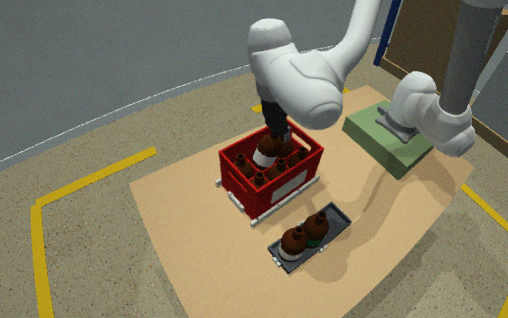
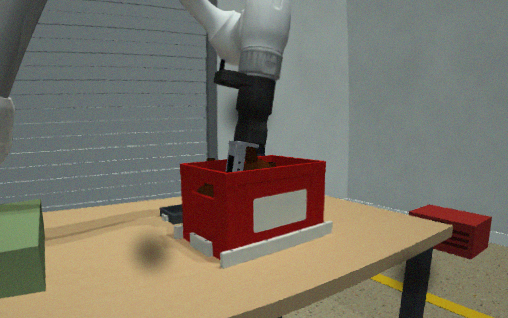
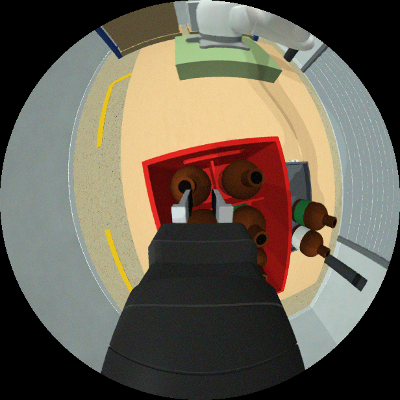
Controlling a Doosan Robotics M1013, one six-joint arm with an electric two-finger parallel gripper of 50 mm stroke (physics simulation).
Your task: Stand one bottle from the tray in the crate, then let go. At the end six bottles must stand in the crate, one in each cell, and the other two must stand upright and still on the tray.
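Places are measured from the arm's base along level axes (x ahead, y left, z up), in centimetres.
Pixels of known places: gripper, fingertip midpoint: (image 1: 284,137); arm's base, link origin: (image 1: 398,126).
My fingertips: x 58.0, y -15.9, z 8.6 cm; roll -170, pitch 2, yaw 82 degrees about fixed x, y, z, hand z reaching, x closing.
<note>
Ahead of a thing's pixels: the offset from my fingertips to its top centre.
My gripper (image 1: 286,134) (image 2: 248,152) (image 3: 201,197) is shut on the neck of a brown bottle with a white label @[dy -0.6, dx +5.6, dz +5.8 cm] (image 1: 270,145) (image 3: 202,216). This bottle is down inside the red crate @[dy +3.3, dx +7.3, dz +1.3 cm] (image 1: 235,182) (image 2: 215,215) (image 3: 281,175), in the row along the wall away from the tray; its shoulder shows near the rim. Its base is hidden, so I cannot tell whether it touches the crate floor. Several other brown bottles stand in cells around it. On the dark tray @[dy +28.2, dx +8.7, dz -13.6 cm] (image 1: 340,212) (image 2: 172,214) (image 3: 299,175) a white-label bottle @[dy +28.1, dx +17.5, dz -0.2 cm] (image 1: 294,242) (image 3: 312,242) and a green-label bottle @[dy +28.4, dx +9.6, dz -0.2 cm] (image 1: 316,227) (image 3: 314,216) stand upright.
Pale strips (image 1: 287,200) (image 2: 280,244) lie along the crate's foot. The green block (image 1: 380,135) (image 2: 22,250) (image 3: 220,67) under the arm's base is on the same table. The crate walls and neighbouring bottle necks are close around the fingers. A red box (image 2: 450,230) is beyond the table edge.
</note>
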